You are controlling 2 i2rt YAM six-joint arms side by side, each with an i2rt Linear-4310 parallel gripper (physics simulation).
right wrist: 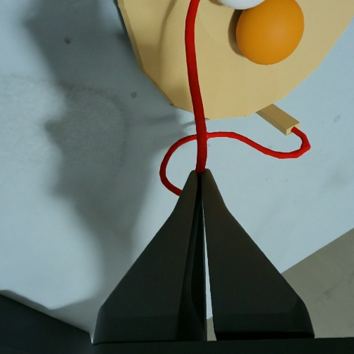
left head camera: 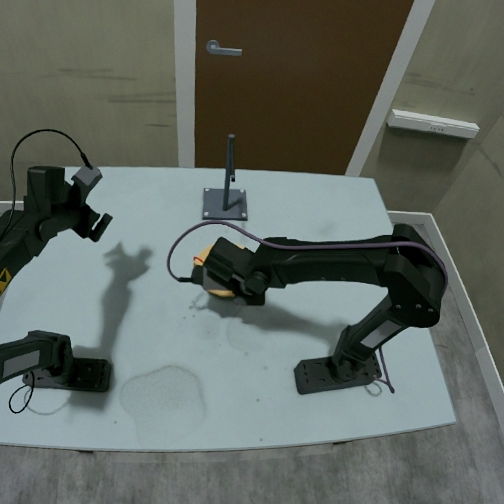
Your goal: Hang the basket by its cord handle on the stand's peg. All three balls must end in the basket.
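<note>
The tan basket (left head camera: 221, 294) (right wrist: 200, 95) is mostly covered by the right arm in the head view. In the right wrist view an orange ball (right wrist: 270, 31) and part of a white ball (right wrist: 242, 2) lie in it; a third ball does not show. The red cord handle (right wrist: 195, 75) (left head camera: 198, 259) runs to the tips of my right gripper (right wrist: 201, 178), which is shut on it; a loop curves back to a tan lug (right wrist: 278, 119) at the rim. My left gripper (left head camera: 97, 224) is open and empty, left of the basket. The stand (left head camera: 227, 172) with its peg is upright behind the basket.
The stand's square base plate (left head camera: 212, 200) rests near the far edge of the table (left head camera: 300, 430). The right arm (left head camera: 325, 260) reaches across from the right. A purple cable (left head camera: 305, 247) arches over it. A door and wall are behind the table.
</note>
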